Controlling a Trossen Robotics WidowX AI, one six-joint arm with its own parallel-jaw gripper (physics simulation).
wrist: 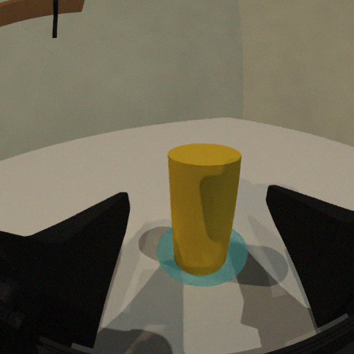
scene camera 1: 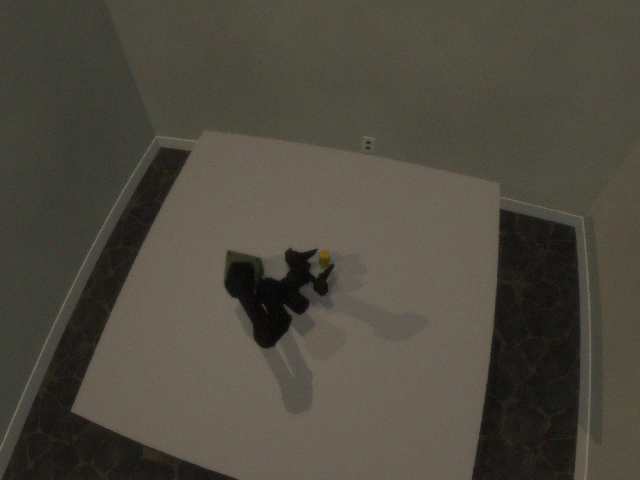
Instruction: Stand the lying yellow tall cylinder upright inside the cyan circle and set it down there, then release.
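Where they show: gripper, fingertip midpoint: [scene camera 1: 325, 257]; arm's base, origin of the base link: [scene camera 1: 244, 271].
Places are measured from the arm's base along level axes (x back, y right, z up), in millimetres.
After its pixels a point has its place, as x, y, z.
The yellow tall cylinder [scene camera 1: 324, 257] @(-256, -73, 9) [wrist: 202, 210] stands upright on the cyan circle [scene camera 1: 331, 263] @(-272, -79, -40) [wrist: 167, 254]. In the wrist view its base lies within the circle, with cyan showing to the left, right and front of it. My gripper [scene camera 1: 325, 257] @(-257, -89, -17) [wrist: 199, 197] is open, with one black finger on each side of the cylinder and a visible gap to each. The fingers do not touch the cylinder. The far edge of the circle is hidden behind the cylinder in the wrist view.
The black arm rises from a green base plate [scene camera 1: 242, 255] @(7, -39, 38) on the pale table top [scene camera 1: 392, 217] @(-481, -299, -56). The arm's shadows fall to the right and front. Walls stand beyond the table, and a brown object [wrist: 45, 11] shows at the upper left of the wrist view.
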